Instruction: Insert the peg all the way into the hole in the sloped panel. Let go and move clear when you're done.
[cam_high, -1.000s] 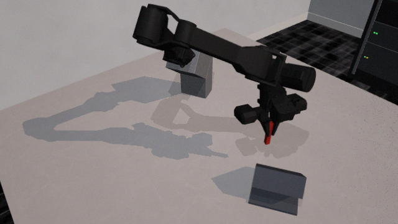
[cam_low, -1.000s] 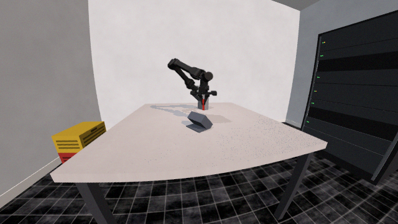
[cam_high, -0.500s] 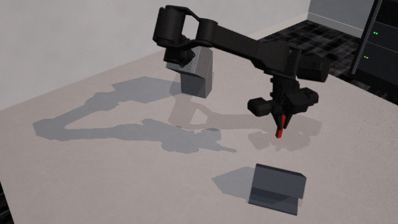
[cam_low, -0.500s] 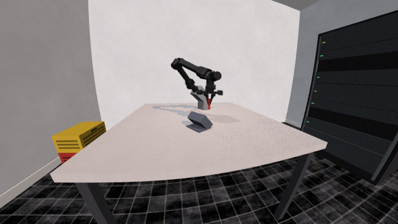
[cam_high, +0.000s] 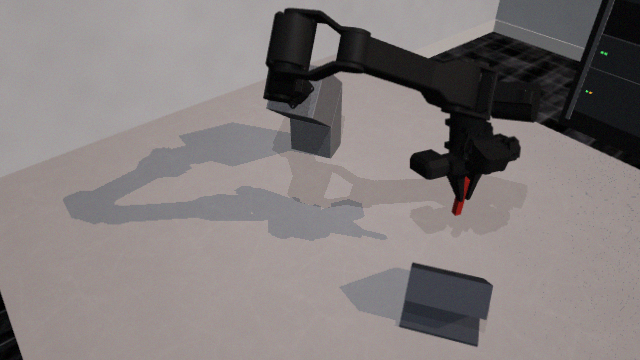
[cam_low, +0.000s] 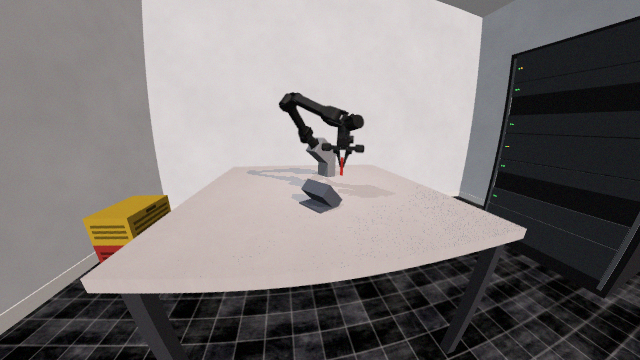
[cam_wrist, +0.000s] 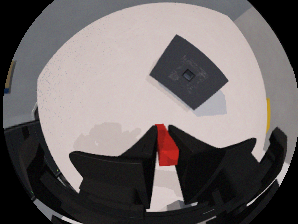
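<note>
Right now my hand is 3 cm above the red peg.
</note>
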